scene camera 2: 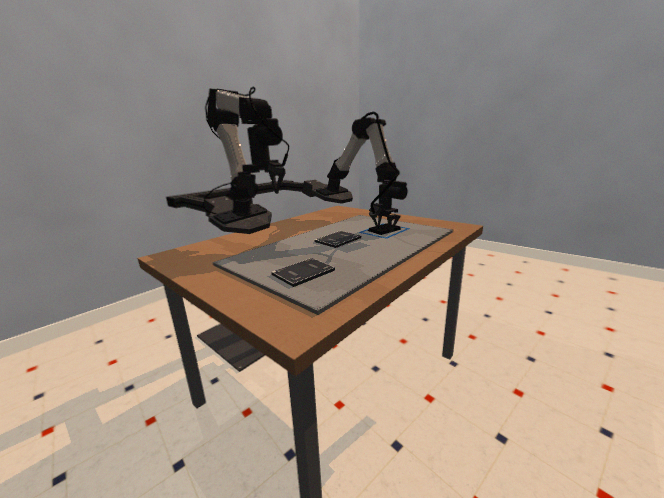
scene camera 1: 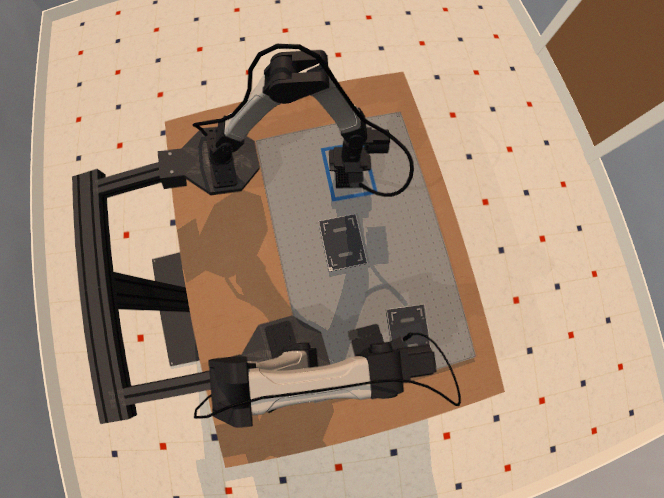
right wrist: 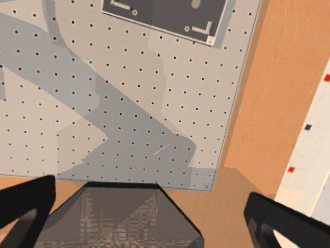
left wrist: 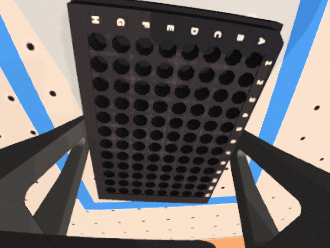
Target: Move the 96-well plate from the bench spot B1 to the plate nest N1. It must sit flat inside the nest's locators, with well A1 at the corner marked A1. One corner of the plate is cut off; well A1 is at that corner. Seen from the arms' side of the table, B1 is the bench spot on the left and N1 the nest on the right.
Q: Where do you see a dark nest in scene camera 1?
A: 335, 243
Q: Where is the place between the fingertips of my right gripper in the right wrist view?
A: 155, 194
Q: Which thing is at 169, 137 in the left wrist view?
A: A black 96-well plate.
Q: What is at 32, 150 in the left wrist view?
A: My left gripper.
